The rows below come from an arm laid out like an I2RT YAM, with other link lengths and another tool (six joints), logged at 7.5 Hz.
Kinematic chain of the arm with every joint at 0, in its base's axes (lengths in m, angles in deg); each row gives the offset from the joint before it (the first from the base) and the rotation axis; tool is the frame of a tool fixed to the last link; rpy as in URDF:
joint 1: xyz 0 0 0.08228 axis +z
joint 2: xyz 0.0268 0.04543 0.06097 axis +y
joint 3: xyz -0.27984 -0.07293 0 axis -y
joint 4: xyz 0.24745 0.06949 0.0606 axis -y
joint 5: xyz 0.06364 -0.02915 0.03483 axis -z
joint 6: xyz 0.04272 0 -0.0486 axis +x
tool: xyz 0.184 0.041 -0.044 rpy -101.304 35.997 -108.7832
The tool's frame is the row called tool.
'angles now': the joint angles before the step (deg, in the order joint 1, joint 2, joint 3, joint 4, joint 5, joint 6). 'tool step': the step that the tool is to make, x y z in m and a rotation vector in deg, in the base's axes. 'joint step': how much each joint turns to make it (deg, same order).
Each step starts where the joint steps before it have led.
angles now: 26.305, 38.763, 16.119, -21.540, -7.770, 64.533
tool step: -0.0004, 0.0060, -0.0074, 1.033, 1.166, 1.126
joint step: -0.670, 3.062, -1.291, 3.720, -2.290, -0.235
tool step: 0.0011, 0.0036, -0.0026, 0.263, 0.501, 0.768
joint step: -0.271, 2.311, -0.108, 2.002, -1.055, -0.422
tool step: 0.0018, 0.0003, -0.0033, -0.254, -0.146, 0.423
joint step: -0.519, 1.364, -0.392, 1.605, -0.455, -0.892
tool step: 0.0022, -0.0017, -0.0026, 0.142, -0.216, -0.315
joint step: -0.885, 0.371, -0.754, 1.301, -0.429, -0.385
